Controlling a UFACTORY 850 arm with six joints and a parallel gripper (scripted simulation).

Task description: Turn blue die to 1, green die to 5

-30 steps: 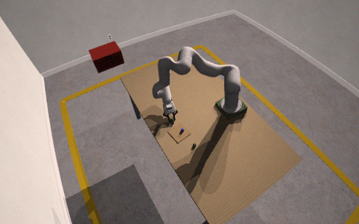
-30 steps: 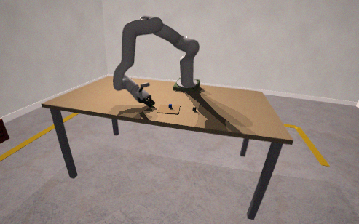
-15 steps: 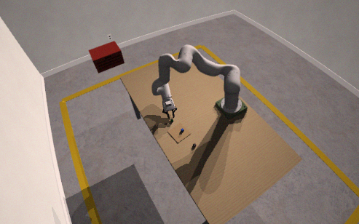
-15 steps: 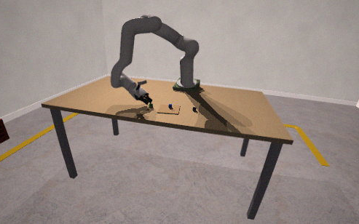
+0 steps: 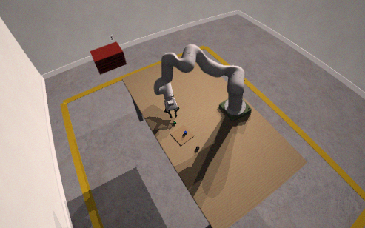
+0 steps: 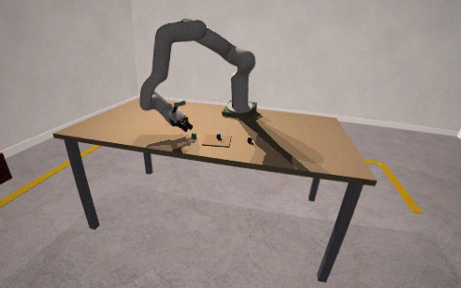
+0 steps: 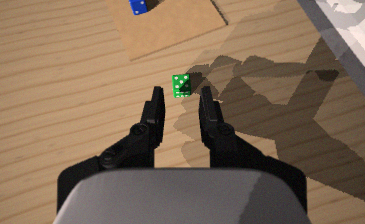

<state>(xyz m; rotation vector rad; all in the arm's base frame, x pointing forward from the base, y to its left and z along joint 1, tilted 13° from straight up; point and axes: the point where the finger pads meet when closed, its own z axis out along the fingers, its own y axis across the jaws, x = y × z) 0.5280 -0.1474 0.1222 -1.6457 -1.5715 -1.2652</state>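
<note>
My hand is 10 mm short of the green die, 40 mm to the right of it and 40 mm above it. Also, from my hand: mat 180 mm to the left, 50 mm below; then black die 60 mm behind, 350 mm to the left, 40 mm below; then blue die 30 mm behind, 180 mm to the left, 30 mm below.
</note>
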